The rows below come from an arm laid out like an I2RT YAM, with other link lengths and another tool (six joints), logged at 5 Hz.
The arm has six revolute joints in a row. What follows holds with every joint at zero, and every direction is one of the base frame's.
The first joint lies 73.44 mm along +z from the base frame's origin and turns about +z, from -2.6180 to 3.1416 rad.
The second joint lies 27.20 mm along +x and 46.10 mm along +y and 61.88 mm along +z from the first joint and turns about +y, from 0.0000 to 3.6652 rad.
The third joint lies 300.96 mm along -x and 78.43 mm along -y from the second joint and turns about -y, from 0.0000 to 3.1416 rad.
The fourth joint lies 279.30 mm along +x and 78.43 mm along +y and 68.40 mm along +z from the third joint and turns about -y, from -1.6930 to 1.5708 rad.
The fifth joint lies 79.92 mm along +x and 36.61 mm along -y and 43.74 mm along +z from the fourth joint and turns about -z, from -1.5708 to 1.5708 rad.
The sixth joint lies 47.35 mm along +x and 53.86 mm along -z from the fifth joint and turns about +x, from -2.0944 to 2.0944 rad.
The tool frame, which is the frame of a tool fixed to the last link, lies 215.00 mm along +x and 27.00 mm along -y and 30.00 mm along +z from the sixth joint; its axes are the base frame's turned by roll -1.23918, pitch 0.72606 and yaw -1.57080 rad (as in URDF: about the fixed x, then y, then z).
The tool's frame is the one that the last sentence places.
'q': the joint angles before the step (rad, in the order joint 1, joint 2, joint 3, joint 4, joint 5, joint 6). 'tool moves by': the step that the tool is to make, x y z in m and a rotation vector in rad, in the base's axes. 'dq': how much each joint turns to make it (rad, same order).
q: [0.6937 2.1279 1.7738 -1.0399 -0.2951 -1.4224]
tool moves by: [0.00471 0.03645 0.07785 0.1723 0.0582 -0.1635]
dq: [0.0042 -0.0737 0.0669 0.0020 -0.1237 0.2178]
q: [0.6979 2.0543 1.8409 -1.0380 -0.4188 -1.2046]
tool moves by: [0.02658 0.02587 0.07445 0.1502 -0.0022 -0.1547]
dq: [0.0000 -0.0471 0.0829 0.0569 -0.0422 0.2070]
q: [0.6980 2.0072 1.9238 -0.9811 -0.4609 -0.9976]
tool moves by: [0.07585 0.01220 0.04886 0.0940 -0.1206 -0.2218]
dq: [-0.0008 0.0109 0.0674 0.1708 0.1331 0.1911]
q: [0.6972 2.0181 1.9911 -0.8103 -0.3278 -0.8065]
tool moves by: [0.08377 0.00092 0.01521 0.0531 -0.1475 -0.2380]
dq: [0.0111 0.0614 0.0125 0.2254 0.2199 0.1322]
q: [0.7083 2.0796 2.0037 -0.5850 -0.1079 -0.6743]
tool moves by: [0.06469 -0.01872 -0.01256 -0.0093 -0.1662 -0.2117]
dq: [0.0137 0.0559 -0.0857 0.2611 0.2514 0.0317]
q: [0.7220 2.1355 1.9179 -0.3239 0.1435 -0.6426]
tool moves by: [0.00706 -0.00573 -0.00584 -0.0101 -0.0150 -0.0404]
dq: [0.0047 0.0110 -0.0106 0.0247 0.0477 0.0083]
